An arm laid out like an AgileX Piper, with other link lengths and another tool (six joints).
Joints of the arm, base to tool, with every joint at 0 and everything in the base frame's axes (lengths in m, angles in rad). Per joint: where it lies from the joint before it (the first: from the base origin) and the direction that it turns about. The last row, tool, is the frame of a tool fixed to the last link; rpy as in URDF.
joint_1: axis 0 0 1 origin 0 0 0.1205
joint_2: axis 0 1 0 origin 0 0 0
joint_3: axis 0 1 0 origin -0.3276 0 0.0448
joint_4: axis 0.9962 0 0.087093 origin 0.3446 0 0.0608
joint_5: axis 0 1 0 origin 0 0 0
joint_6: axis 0.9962 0 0.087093 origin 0.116 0 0.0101
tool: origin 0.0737 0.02 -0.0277 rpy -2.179 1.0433 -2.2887
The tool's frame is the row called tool.
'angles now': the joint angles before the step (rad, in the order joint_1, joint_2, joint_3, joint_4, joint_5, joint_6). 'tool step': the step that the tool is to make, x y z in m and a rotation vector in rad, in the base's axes. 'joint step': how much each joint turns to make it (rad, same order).
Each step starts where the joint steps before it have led.
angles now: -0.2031, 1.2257, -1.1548, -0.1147, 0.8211, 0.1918
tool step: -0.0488, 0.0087, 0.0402, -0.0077, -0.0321, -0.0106
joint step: 0.0001, -0.1446, -0.0001, -0.0001, 0.1122, -0.0030
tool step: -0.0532, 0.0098, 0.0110, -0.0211, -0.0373, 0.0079
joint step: -0.0004, -0.1708, 0.0803, 0.0004, 0.0481, -0.0200
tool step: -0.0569, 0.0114, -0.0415, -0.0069, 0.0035, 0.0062
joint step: 0.0004, -0.2156, 0.2131, -0.0005, 0.0037, -0.0096
